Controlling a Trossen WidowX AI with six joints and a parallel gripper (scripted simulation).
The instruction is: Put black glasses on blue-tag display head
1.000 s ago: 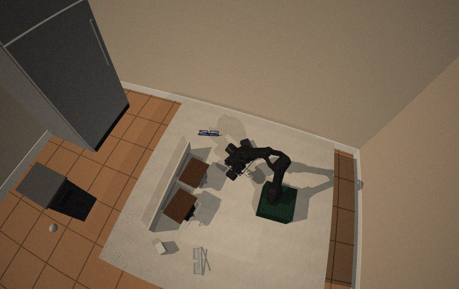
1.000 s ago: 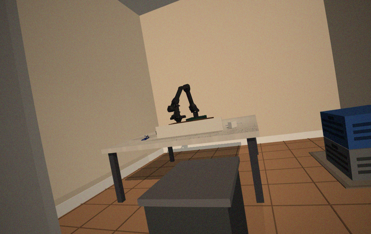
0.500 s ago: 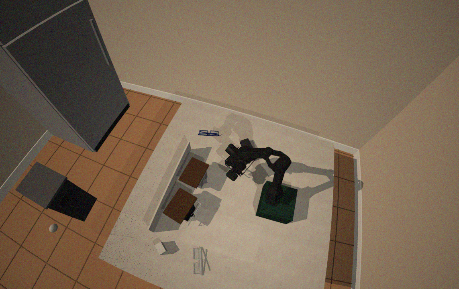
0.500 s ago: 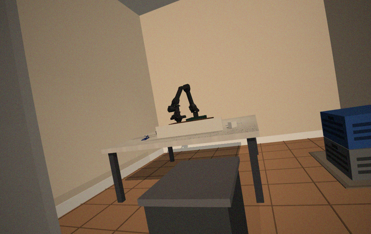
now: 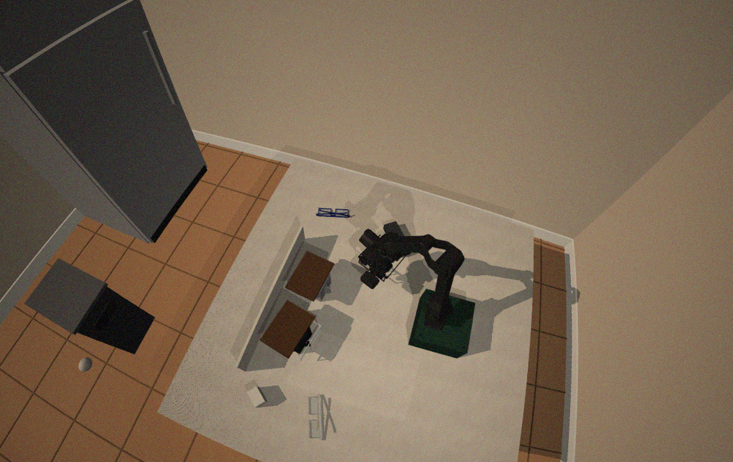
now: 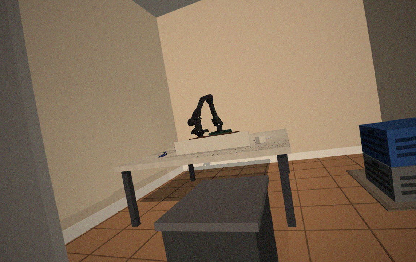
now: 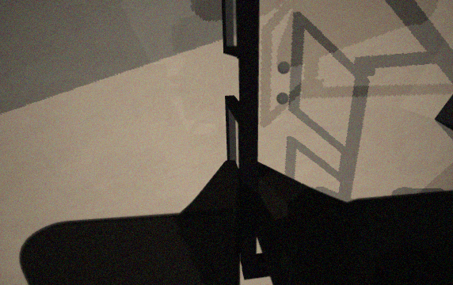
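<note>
The small grey stand is 70 mm ahead of my gripper tip, 100 mm to the right of it and 40 mm below it. Also, from my gripper tip: white backboard (360 mm ahead, 220 mm to the left, 10 mm below); then white cube (270 mm ahead, 590 mm to the left, 30 mm below); then dark case (30 mm behind, 210 mm to the right, 40 mm below).
</note>
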